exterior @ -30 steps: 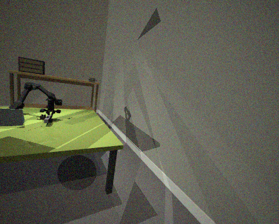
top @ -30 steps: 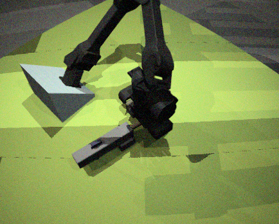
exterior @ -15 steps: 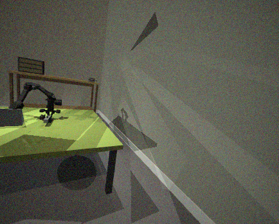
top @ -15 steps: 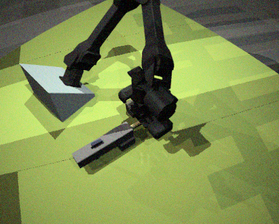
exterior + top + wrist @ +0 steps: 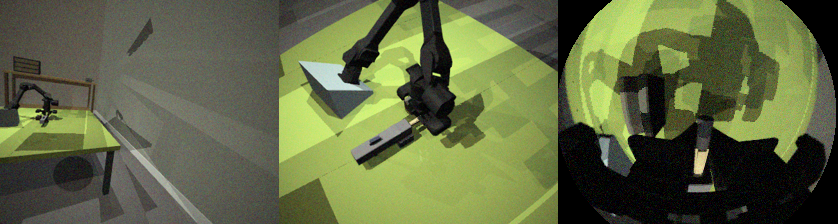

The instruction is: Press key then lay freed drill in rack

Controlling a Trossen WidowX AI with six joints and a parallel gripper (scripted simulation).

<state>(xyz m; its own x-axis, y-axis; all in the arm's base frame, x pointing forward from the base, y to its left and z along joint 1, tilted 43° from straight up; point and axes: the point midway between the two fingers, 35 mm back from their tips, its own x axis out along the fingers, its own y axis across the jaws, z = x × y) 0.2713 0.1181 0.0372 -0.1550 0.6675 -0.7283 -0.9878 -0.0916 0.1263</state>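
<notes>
Now: gripper tip 4 cm to the left of the drill and 4 cm below it. From my gripper tip the other things lie so: rack (7 cm behind, 3 cm to the left, 1 cm above); then blue key (17 cm to the right, 4 cm above); then long grey housing (14 cm to the right, 3 cm above).
</notes>
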